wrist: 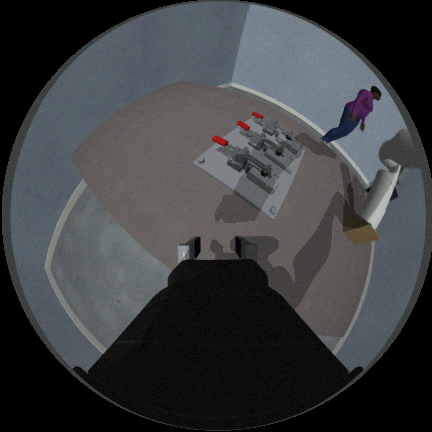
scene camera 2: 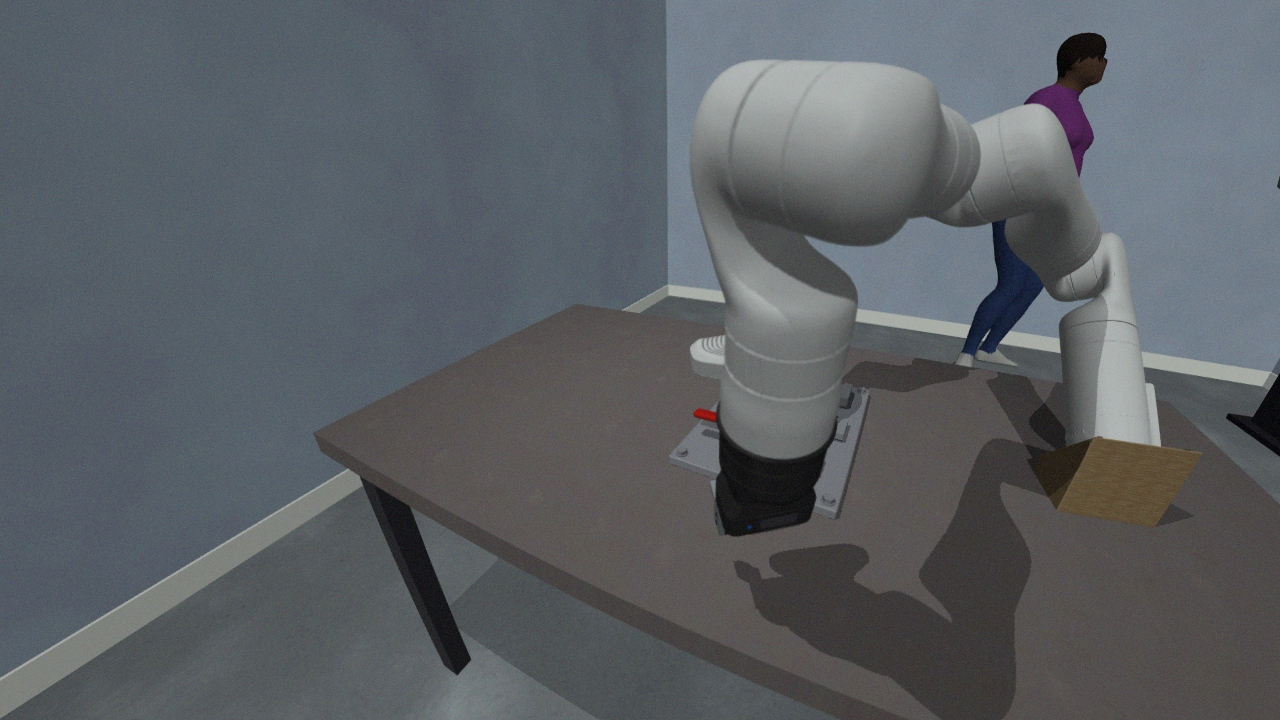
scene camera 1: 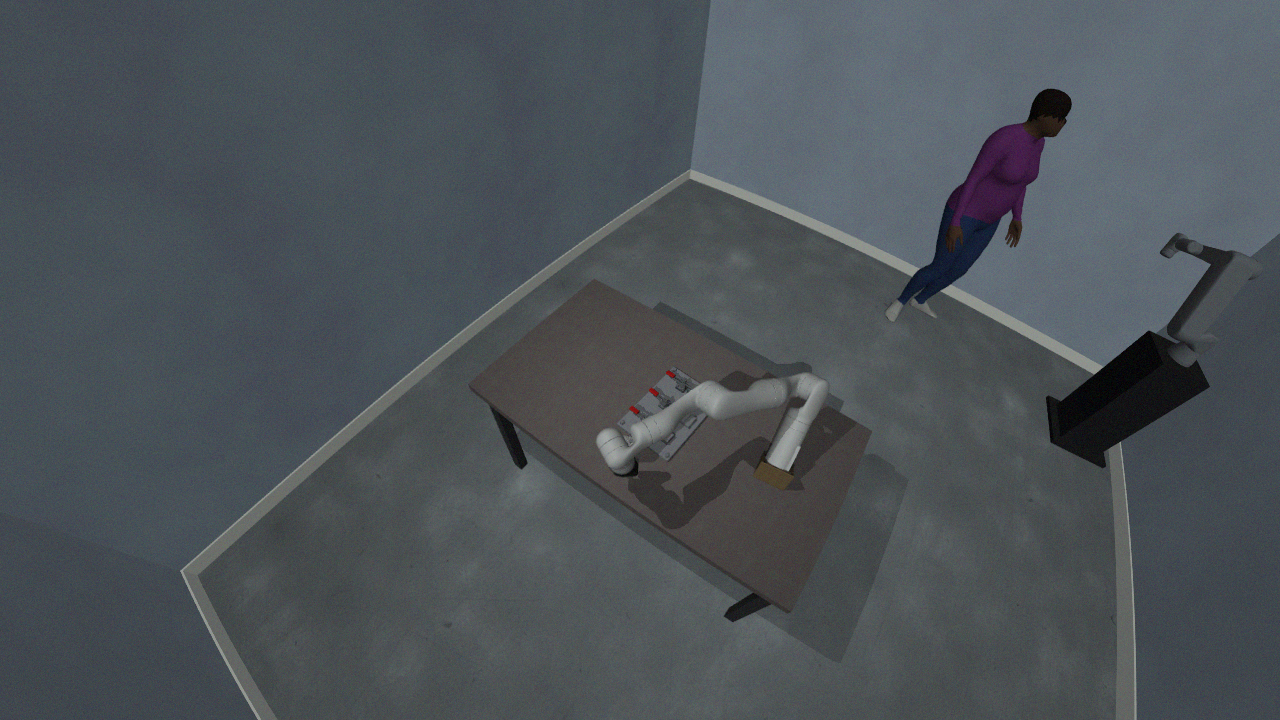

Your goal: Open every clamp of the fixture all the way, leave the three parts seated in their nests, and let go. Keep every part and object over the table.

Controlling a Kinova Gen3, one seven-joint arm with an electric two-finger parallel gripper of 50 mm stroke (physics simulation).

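Places are measured from the arm's base along level axes (x left, y ahead, z down), in centimetres.
Where they show: gripper, fingertip midpoint: (wrist: 217,243) (scene camera 2: 748,520); arm's base at its link origin: (wrist: 364,222) (scene camera 2: 1107,453) (scene camera 1: 776,463).
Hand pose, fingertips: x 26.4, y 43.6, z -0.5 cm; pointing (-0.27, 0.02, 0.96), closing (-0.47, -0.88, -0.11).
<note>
Each offset is from my fingertips to the top centre of the thing. Level surfaces: height alone.
The grey fixture plate (scene camera 1: 683,440) (scene camera 2: 839,479) (wrist: 207,164) lies on the table with three clamps in a row. In the wrist view, the near clamp {dx -19.8, dy +4.1, dz -0.1 cm} (wrist: 239,160), middle clamp {dx -30.7, dy +2.3, dz +0.9 cm} (wrist: 257,143) and far clamp {dx -41.6, dy +0.7, dz +0.4 cm} (wrist: 270,128) have their red handles laid low toward the left, and their black tips rest over the parts. The near part {dx -18.7, dy -3.0, dz +3.5 cm} (wrist: 262,181), middle part {dx -29.4, dy -5.7, dz +4.5 cm} (wrist: 281,159) and far part {dx -40.4, dy -6.9, dz +4.0 cm} (wrist: 292,145) are grey blocks that look seated. My gripper (wrist: 217,243) is open and empty, above the table beside the plate's near edge. In scene camera 2 the arm hides most of the clamps.
The brown table {dz +7.6 cm} (scene camera 1: 572,358) (scene camera 2: 537,429) (wrist: 140,135) carries the arm's base at its right, beside a tilted wooden panel (scene camera 1: 774,474) (scene camera 2: 1126,483) (wrist: 362,233). A person (scene camera 1: 998,179) (scene camera 2: 1065,116) (wrist: 359,107) stands beyond the table. A second arm stands on a black pedestal (scene camera 1: 1118,398).
</note>
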